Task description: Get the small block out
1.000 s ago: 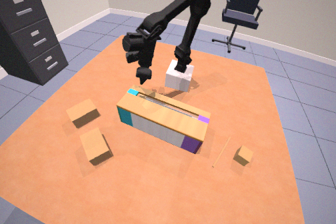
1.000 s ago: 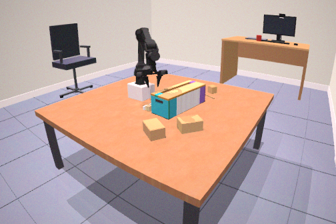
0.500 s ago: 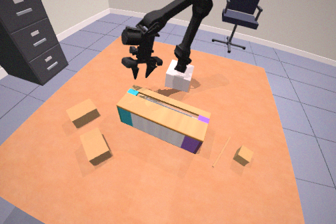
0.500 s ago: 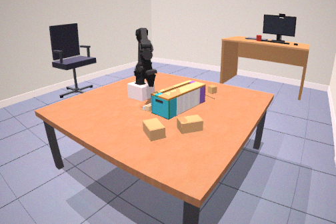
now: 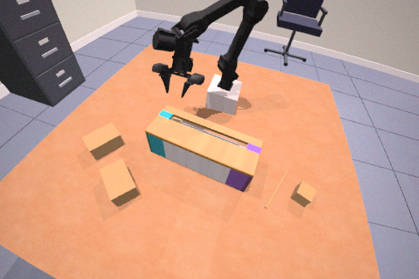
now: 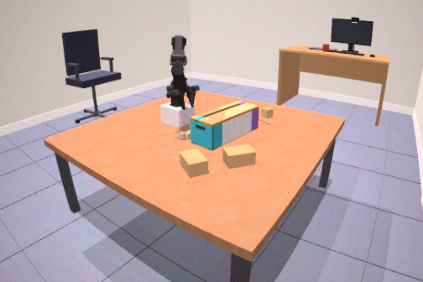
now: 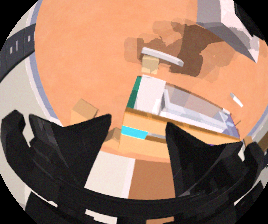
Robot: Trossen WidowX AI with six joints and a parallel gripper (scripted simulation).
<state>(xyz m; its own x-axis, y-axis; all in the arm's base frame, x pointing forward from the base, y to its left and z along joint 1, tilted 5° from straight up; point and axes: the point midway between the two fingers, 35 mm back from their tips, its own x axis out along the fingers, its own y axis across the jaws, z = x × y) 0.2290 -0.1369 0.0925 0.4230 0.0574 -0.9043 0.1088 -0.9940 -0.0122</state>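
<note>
My gripper tip is now 2 cm past the pale block and 15 cm above it. The rest, counted from my gripper tip: thin stick: 11 cm ahead, 47 cm to the left, 16 cm below; box: 6 cm ahead, 17 cm to the left, 10 cm below.
</note>
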